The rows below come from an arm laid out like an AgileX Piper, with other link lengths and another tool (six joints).
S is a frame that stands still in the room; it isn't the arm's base.
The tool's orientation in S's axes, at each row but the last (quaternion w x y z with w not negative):
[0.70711 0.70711 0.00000 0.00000]
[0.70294 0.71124 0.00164 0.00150]
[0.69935 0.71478 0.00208 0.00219]
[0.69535 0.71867 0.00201 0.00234]
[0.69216 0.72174 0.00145 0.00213]
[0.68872 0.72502 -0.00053 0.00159]
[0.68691 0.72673 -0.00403 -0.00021]
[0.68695 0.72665 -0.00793 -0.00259]
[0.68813 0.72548 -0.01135 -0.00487]
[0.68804 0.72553 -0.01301 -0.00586]
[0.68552 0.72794 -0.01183 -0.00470]
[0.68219 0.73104 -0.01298 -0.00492]
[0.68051 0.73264 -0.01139 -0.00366]
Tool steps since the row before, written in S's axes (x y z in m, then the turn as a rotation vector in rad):
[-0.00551 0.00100 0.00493 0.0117 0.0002 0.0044]
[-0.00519 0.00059 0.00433 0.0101 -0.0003 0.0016]
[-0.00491 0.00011 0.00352 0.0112 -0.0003 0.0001]
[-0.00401 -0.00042 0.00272 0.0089 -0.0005 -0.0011]
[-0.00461 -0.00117 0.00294 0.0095 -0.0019 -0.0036]
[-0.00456 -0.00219 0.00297 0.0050 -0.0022 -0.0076]
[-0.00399 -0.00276 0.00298 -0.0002 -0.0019 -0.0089]
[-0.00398 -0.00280 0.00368 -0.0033 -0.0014 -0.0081]
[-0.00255 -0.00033 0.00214 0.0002 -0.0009 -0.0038]
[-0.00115 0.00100 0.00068 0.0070 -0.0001 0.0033]
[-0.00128 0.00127 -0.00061 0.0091 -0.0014 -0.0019]
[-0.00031 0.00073 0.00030 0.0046 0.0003 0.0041]
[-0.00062 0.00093 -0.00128 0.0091 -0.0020 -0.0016]
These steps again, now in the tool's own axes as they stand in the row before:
[-0.00551 0.00493 -0.00100 0.0117 0.0044 -0.0002]
[-0.00519 0.00432 -0.00066 0.0101 0.0016 0.0003]
[-0.00491 0.00352 -0.00022 0.0112 0.0001 0.0004]
[-0.00401 0.00273 0.00031 0.0089 -0.0011 0.0006]
[-0.00461 0.00299 0.00102 0.0095 -0.0035 0.0021]
[-0.00455 0.00309 0.00203 0.0050 -0.0075 0.0026]
[-0.00396 0.00315 0.00261 -0.0002 -0.0088 0.0024]
[-0.00391 0.00386 0.00265 -0.0033 -0.0080 0.0019]
[-0.00252 0.00218 0.00027 0.0002 -0.0037 0.0011]
[-0.00117 0.00064 -0.00100 0.0070 0.0032 -0.0003]
[-0.00132 -0.00067 -0.00120 0.0091 -0.0019 0.0013]
[-0.00033 0.00025 -0.00074 0.0046 0.0040 -0.0007]
[-0.00065 -0.00134 -0.00082 0.0091 -0.0016 0.0019]

